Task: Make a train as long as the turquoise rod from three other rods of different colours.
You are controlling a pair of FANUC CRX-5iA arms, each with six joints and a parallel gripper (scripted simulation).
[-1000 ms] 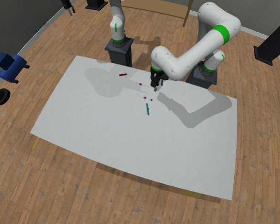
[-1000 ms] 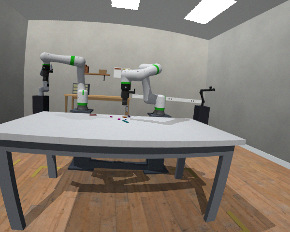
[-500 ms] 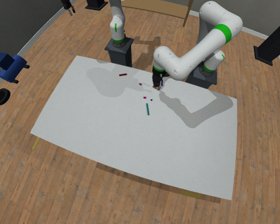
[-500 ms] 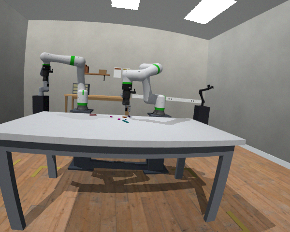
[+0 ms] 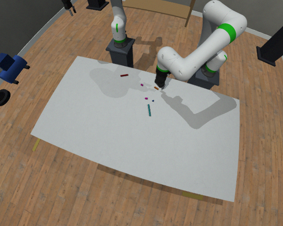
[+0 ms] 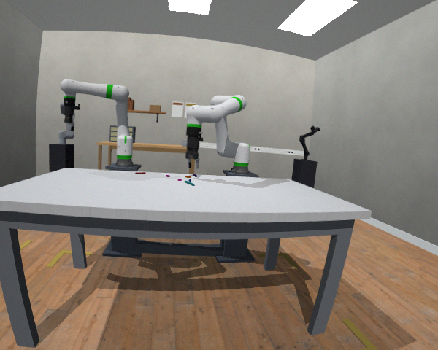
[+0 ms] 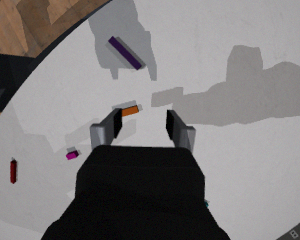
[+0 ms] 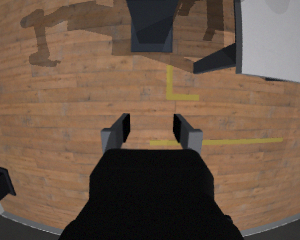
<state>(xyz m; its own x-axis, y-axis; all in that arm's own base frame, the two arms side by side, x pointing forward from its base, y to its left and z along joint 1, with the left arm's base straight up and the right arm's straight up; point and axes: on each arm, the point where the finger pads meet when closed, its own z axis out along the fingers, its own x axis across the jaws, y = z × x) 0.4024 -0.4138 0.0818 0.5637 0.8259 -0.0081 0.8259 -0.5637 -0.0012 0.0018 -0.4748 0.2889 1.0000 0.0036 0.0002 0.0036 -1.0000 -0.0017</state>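
Observation:
The red rod lies 30 mm behind my left hand, 350 mm to the right of it and 80 mm below it. Also, from my left hand: purple rod (90 mm behind, 20 mm to the left, 80 mm below); blue rod (120 mm ahead, 20 mm to the right, 80 mm below); orange rod (10 mm behind, 30 mm to the right, 80 mm below).

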